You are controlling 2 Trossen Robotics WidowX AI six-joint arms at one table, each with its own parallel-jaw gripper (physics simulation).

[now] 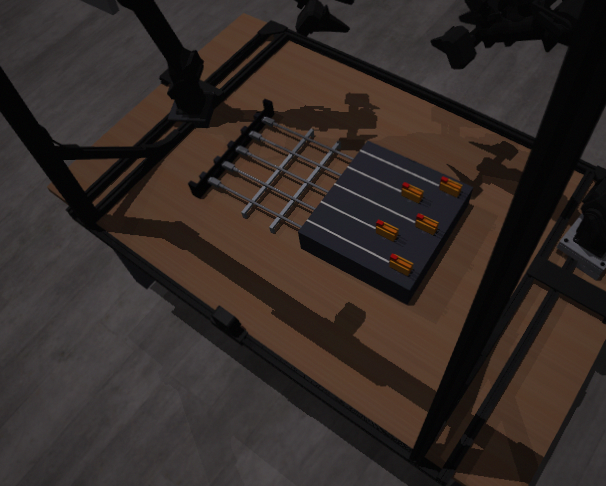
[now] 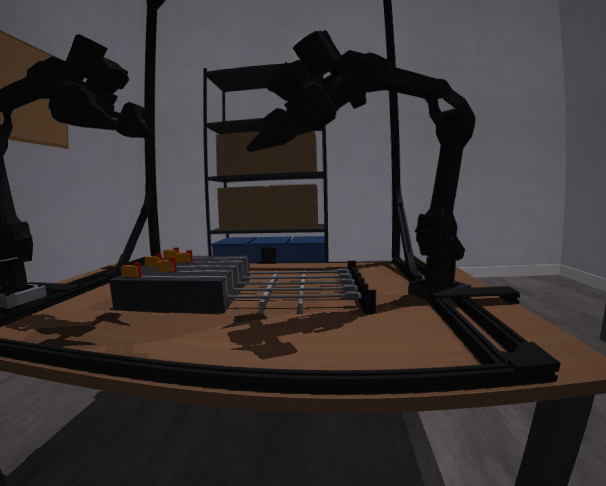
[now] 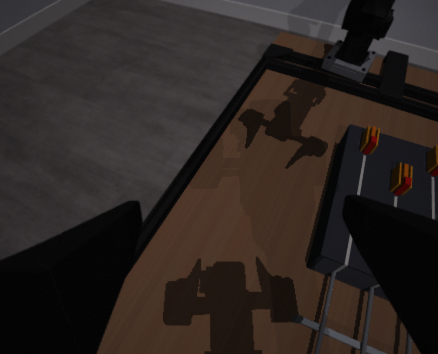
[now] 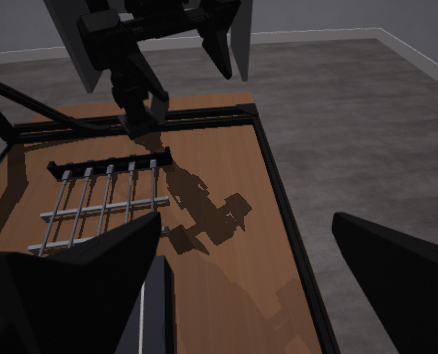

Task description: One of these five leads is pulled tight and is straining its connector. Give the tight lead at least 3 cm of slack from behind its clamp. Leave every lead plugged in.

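Frame: origin at the left arm's base, x right, y ahead, z up, level; centimetres.
Seen in the pictures: left gripper, fingertip midpoint: [image 1: 350, 16] [image 2: 254, 145] [image 3: 242, 208] [image 4: 199, 88]; right gripper, fingertip midpoint: [image 1: 446, 30] [image 2: 135, 131] [image 4: 246, 221]; left arm's base, origin of the base link: [image 1: 191, 105] [image 2: 440, 283] [image 4: 138, 118]; right arm's base, origin of the base link: [image 1: 594, 238] [image 2: 14, 289] [image 3: 351, 55].
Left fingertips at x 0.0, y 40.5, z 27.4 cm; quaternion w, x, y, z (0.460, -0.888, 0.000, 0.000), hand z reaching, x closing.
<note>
Offsets run from my left fingertips to a thing's top centre. "spot": to the spot under its first point. Level surfaces: height alone.
Five thin grey leads [image 1: 349, 241] [image 3: 328, 300] run side by side from orange blocks with red ends [image 1: 401, 264] [image 2: 130, 271] [image 3: 370, 140] on a dark box {dx +29.8, dy +9.9, dz -23.5 cm} [image 1: 354, 267] [image 2: 167, 293] [image 3: 342, 200], over two grey bars {spot: dx +29.9, dy -20.2, dz -28.5 cm} [image 1: 247, 212], to grey plugs [image 1: 215, 181] [image 4: 153, 163] at a black rack [image 1: 197, 189] [image 2: 369, 302] [image 4: 57, 170]. All five plugs sit at the rack. All leads look nearly straight; I cannot tell which is tight. My left gripper [image 3: 242, 208] [image 4: 199, 88] is open and empty, high above the table. My right gripper [image 4: 246, 221] is open and empty, also high up, away from the leads.
Black frame rails [image 2: 283, 380] edge the wooden table {dz -30.1 cm} [image 1: 303, 283]. Dark upright posts [image 1: 511, 243] rise at the table's sides. A shelf unit [image 2: 206, 167] with boxes stands behind the table. Arm shadows fall on the table beside the leads and the box.
</note>
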